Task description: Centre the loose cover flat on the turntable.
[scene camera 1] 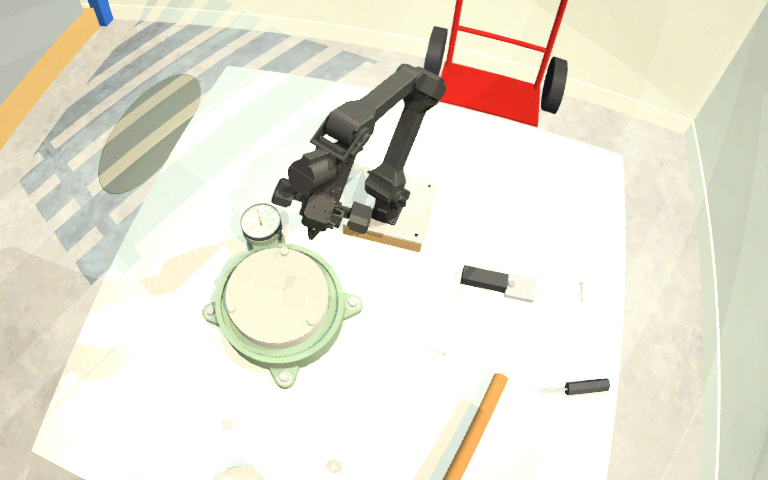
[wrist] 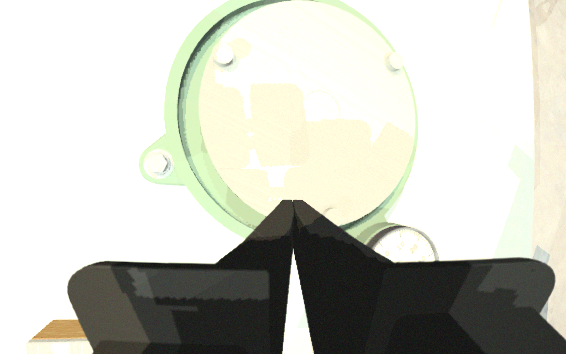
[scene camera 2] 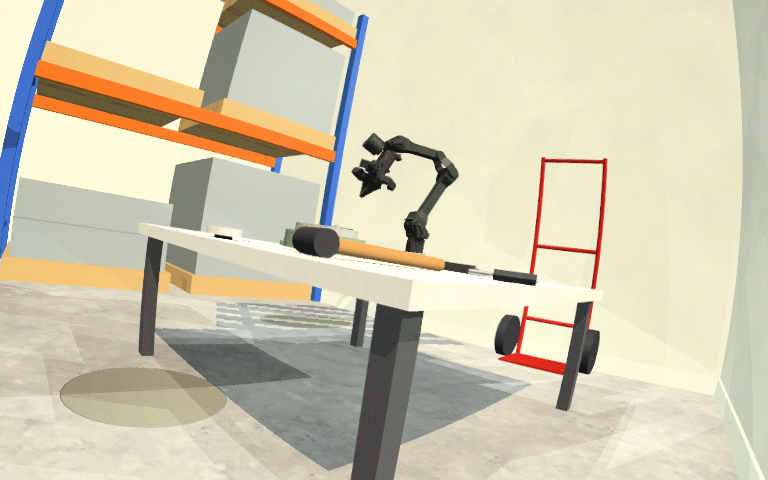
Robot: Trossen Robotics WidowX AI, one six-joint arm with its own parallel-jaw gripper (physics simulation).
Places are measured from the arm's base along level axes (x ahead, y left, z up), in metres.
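Pixels of known places: gripper, fingertip midpoint: [scene camera 1: 310, 238] [wrist: 291, 209] [scene camera 2: 360, 197]; arm's base, link origin: [scene camera 1: 386, 211].
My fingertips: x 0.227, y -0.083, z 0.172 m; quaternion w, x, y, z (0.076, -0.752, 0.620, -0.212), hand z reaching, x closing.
Observation:
For each thing: its middle in the pictures, then the offset to it from my fingertips. "spot": a spot on its surface instead.
- loose cover, body centre: [wrist: 315, 114] [scene camera 1: 276, 296] [scene camera 2: 326, 231] 0.088 m ahead, 0.053 m right, 0.139 m down
- dial gauge, surface spot: [wrist: 405, 245] [scene camera 1: 256, 230] spot: 0.030 m back, 0.158 m right, 0.110 m down
- orange-handled mallet, body centre: [scene camera 1: 463, 456] [scene camera 2: 379, 253] 0.266 m ahead, 0.438 m left, 0.188 m down
- screwdriver, body centre: [scene camera 1: 575, 388] [scene camera 2: 502, 275] 0.037 m ahead, 0.644 m left, 0.198 m down
- black-handled tool, body centre: [scene camera 1: 499, 282] [scene camera 2: 468, 269] 0.161 m back, 0.392 m left, 0.198 m down
The loose cover [scene camera 1: 277, 288] [wrist: 270, 125], a pale disc with three small pegs, lies inside the rim of the round green turntable base [scene camera 1: 280, 360] [wrist: 171, 110]. It looks flat but off centre: the gap to the rim is wide on the left in the wrist view and narrow on the right. A dial gauge [scene camera 1: 260, 220] [wrist: 405, 245] stands at the base's edge. My gripper [scene camera 1: 312, 234] [scene camera 2: 362, 195] [wrist: 291, 209] is shut and empty, its tips together. It hangs high above the table, near the gauge side of the base. The fingers hide part of the near rim in the wrist view.
An orange-handled mallet [scene camera 1: 476, 427] [scene camera 2: 390, 253], a screwdriver [scene camera 1: 587, 387] [scene camera 2: 514, 276] and a black-handled tool [scene camera 1: 484, 278] lie on the table. The arm stands on a board [scene camera 1: 419, 215]. A red hand truck [scene camera 1: 492, 93] [scene camera 2: 566, 249] stands beyond the table.

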